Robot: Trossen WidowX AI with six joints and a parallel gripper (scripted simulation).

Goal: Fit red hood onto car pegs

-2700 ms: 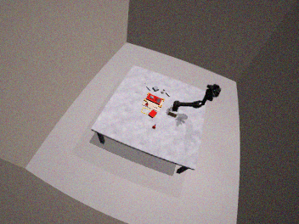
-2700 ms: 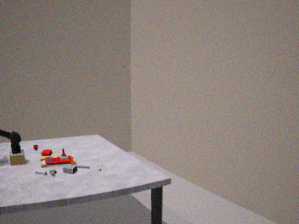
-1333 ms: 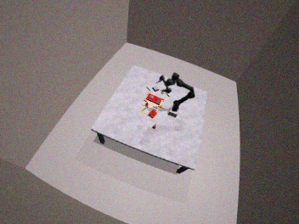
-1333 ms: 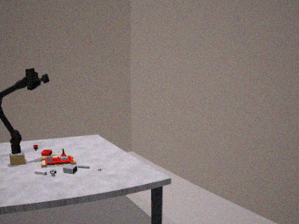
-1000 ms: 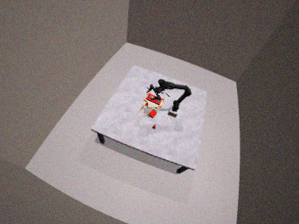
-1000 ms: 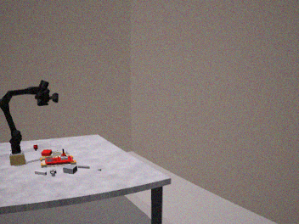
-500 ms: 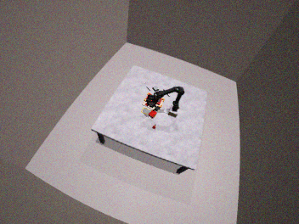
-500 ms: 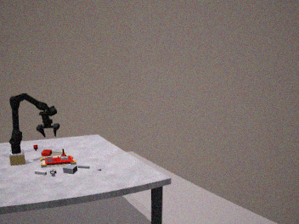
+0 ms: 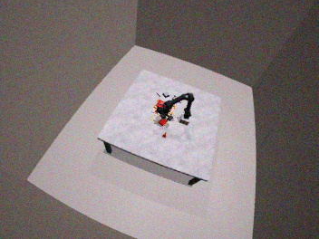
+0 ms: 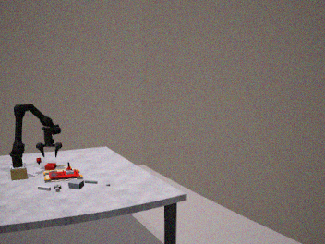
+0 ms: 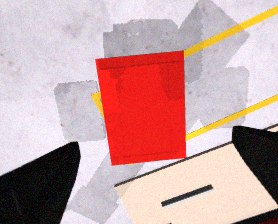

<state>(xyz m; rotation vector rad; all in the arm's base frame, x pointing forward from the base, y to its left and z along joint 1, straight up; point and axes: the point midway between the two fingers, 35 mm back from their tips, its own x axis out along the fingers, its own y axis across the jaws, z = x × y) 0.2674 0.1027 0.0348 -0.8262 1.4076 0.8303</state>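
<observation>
The red hood lies 6 cm below my gripper tip. From my gripper tip the other things lie so: grey engine part (24 cm to the right, 6 cm below, 6 cm ahead); then jig (21 cm to the right, 7 cm below, 2 cm ahead).
</observation>
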